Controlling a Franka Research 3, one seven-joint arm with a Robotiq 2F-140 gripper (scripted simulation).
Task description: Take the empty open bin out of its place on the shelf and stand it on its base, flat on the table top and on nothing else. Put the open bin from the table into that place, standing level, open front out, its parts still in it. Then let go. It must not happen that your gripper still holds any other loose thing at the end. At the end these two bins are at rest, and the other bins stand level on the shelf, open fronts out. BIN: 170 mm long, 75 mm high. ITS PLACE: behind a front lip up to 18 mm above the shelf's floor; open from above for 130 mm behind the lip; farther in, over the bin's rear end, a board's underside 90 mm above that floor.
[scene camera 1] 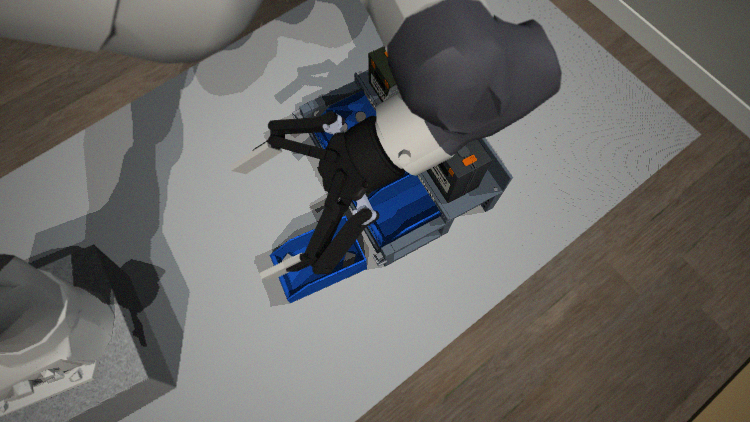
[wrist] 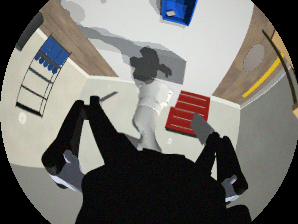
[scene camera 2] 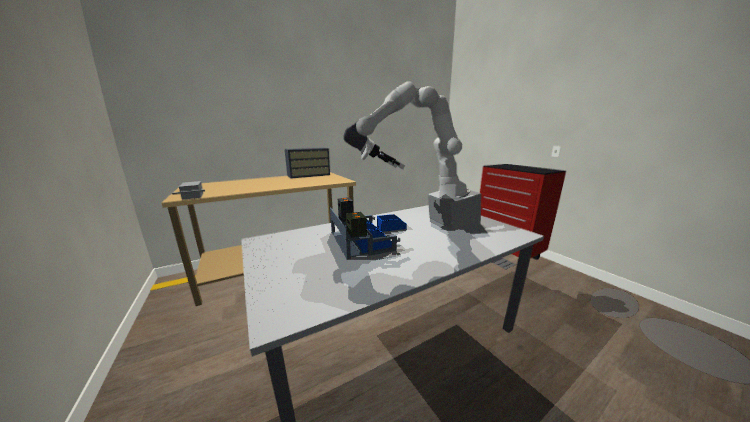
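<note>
There is a blue bin (scene camera 1: 404,205) here, with a second blue bin (scene camera 1: 296,285) in the scene as well, and another blue bin (scene camera 1: 348,107). As for my gripper (scene camera 1: 252,221), I can see it from the wrist too, where the gripper (wrist: 156,109) appears again.
</note>
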